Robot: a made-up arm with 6 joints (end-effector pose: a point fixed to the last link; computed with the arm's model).
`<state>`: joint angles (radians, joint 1 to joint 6).
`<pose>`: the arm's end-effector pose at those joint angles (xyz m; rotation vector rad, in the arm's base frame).
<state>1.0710 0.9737 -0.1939 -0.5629 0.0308 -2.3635</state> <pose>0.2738 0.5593 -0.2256 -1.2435 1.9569 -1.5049</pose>
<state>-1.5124 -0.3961 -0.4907 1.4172 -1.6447 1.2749</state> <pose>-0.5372 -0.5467 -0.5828 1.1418 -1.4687 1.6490</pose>
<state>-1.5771 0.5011 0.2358 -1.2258 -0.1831 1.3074</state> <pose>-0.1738 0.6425 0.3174 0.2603 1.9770 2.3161</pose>
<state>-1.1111 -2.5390 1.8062 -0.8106 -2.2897 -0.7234</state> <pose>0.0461 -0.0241 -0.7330 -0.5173 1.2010 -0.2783</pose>
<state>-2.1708 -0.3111 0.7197 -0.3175 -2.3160 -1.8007</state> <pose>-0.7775 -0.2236 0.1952 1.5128 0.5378 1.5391</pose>
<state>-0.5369 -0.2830 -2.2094 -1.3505 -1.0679 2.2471</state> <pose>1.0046 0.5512 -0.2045 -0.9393 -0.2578 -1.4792</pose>
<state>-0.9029 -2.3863 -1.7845 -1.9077 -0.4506 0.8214</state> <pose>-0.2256 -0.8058 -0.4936 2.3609 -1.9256 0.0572</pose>
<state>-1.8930 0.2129 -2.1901 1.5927 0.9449 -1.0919</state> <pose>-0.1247 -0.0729 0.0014 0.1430 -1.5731 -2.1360</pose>
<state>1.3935 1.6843 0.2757 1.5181 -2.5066 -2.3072</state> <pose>0.3431 -0.5052 0.4593 2.5360 0.4337 -1.3169</pose>
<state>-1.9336 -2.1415 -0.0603 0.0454 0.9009 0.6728</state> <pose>0.1124 -0.7168 -0.1099 -0.7861 0.7355 -1.8015</pose>
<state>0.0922 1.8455 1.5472 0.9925 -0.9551 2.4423</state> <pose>0.5456 -0.4622 -0.3861 -1.6472 0.6490 -2.2482</pose>
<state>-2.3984 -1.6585 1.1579 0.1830 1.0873 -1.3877</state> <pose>-0.6207 -0.5322 -0.0773 -2.5618 0.3315 -0.8343</pose>
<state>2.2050 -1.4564 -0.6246 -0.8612 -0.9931 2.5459</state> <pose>-0.3333 -0.7302 1.2318 1.5923 0.3118 -0.5746</pose>
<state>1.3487 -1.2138 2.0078 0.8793 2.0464 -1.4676</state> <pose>0.2492 -0.4390 0.4070 0.7527 -0.0428 -2.9695</pose>
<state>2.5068 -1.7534 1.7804 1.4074 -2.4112 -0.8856</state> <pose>-0.4258 0.1741 0.0868 -0.6737 -0.4854 0.7965</pose>
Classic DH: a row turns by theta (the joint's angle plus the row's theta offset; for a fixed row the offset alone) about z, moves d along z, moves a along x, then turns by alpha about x. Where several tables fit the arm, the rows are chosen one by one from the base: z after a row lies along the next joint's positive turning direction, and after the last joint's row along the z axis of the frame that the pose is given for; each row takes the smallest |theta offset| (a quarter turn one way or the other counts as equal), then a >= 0, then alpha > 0; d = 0 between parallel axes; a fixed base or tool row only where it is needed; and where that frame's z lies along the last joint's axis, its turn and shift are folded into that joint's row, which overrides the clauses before.
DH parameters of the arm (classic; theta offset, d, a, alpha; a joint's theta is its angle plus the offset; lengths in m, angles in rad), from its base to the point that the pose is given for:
base (fixed): 0 0.123 0 1.5708
joint 1: 0 0.116 0.257 -1.5708
joint 2: 0 -0.112 0.133 -1.5708
joint 3: 0 0.268 0.014 -1.5708
joint 4: 1.5708 0.183 0.079 1.5708
joint 5: -1.5708 0.39 0.028 1.5708
joint 6: -1.5708 0.413 0.094 -1.5708
tool (fixed): 3.1416 0.164 0 0

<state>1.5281 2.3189 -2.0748 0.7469 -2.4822 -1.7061</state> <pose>0.0444 0.4178 0.1991 0.1359 2.3171 -0.2302</pose>
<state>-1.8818 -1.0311 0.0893 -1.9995 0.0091 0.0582</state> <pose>-0.1962 0.3329 -0.3009 0.9628 1.7728 0.5968</pose>
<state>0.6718 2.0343 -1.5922 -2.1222 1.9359 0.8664</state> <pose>-0.4224 -0.5060 -0.1899 2.4474 -0.2326 -1.3157</pose>
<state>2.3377 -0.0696 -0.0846 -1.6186 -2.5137 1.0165</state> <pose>-0.0600 0.6111 1.1483 0.3108 1.7541 1.9074</pose>
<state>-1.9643 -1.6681 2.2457 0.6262 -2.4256 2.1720</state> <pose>0.0098 0.3098 0.2098 0.1527 -0.2513 -1.2667</pose>
